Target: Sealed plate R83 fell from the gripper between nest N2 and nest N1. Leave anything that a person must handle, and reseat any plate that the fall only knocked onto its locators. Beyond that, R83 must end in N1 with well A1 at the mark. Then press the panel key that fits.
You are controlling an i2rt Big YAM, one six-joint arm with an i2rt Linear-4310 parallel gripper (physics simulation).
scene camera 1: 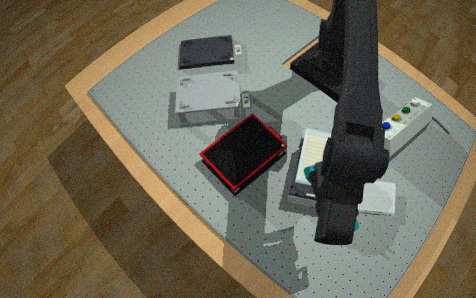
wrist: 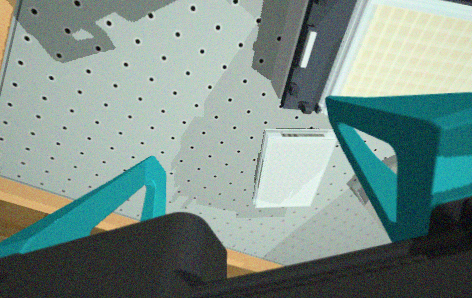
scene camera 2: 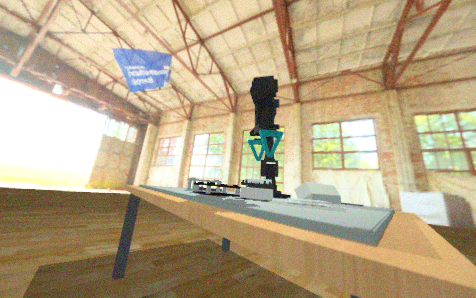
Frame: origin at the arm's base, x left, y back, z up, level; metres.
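Seen in the pictures: gripper, fingertip midpoint: [wrist: 237, 138] [scene camera 2: 263, 159]; arm's base, origin of the base link: [scene camera 1: 331, 67].
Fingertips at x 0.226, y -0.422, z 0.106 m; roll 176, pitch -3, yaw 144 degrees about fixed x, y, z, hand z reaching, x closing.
Observation:
Offsets run from my fingertips to a thing's top centre. "pt": to the spot under its first point.
Nest N1 @[dx -0.416, dy +0.101, dz -0.062 m] [scene camera 1: 207, 92], a raised grey block with corner locators, has no plate on it. Nest N2 @[dx -0.563, dy +0.241, dz -0.105 m] [scene camera 1: 206, 51], low and dark, is also bare. A white sealed plate @[dx +0.080, dy +0.152, dz -0.113 m] [scene camera 1: 380, 197] [wrist: 294, 170] lies on the mat; the label on its edge is too blurred to read. A cream-welled plate @[dx -0.087, dy +0.114, dz -0.046 m] [scene camera 1: 312, 145] [wrist: 415, 50] sits on a dark holder @[pt dx -0.047, dy +0.053, dz -0.073 m] [wrist: 320, 65] beside it; the arm partly hides both in scene camera 1. The button panel @[dx +0.053, dy +0.377, dz -0.044 m] [scene camera 1: 411, 125] has blue, yellow, green and white keys. My gripper [scene camera 1: 333, 198] [scene camera 2: 264, 157] [wrist: 237, 138] is open and empty, high above the plates.
A black tray with a red rim @[dx -0.242, dy +0.037, dz -0.081 m] [scene camera 1: 218, 170] lies turned at an angle, between N1 and the cream-welled plate. The arm's base [scene camera 1: 315, 70] stands behind, to the right of the nests. The wooden table edge [scene camera 1: 165, 190] runs along the left and front.

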